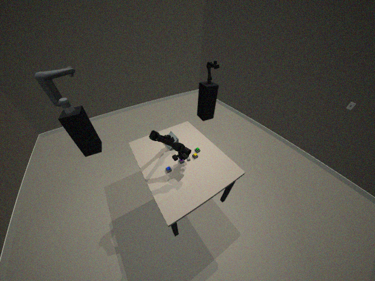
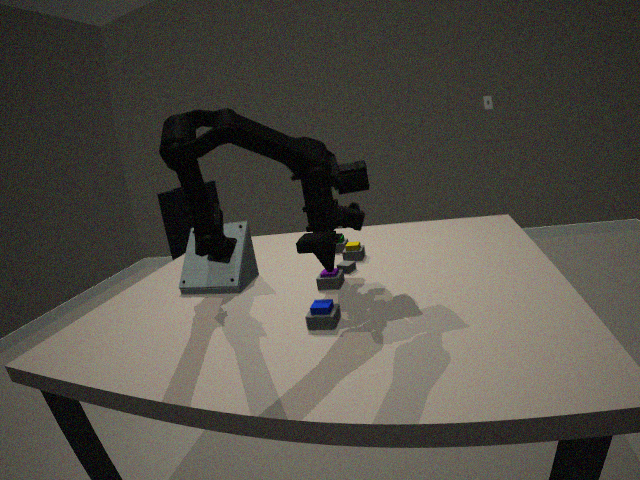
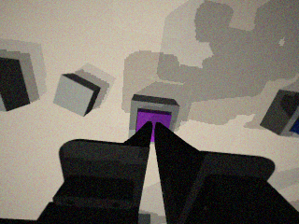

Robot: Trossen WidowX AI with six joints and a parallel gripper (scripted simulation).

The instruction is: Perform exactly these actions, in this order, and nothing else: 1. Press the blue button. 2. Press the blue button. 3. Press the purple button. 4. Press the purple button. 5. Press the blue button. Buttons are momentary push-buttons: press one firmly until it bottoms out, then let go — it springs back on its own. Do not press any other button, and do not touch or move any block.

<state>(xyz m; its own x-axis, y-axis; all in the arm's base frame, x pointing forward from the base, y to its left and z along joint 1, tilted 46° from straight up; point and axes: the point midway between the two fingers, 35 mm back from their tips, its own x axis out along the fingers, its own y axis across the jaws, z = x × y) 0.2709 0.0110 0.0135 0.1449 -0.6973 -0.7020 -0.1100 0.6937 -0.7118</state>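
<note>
Now: gripper tip 1 cm above the purple button. The rest, counted from my gripper tip: yellow button: 17 cm to the left; then blue button: 17 cm to the right, 4 cm ahead; then small grey block: 8 cm to the left, 2 cm below, 1 cm ahead.
</note>
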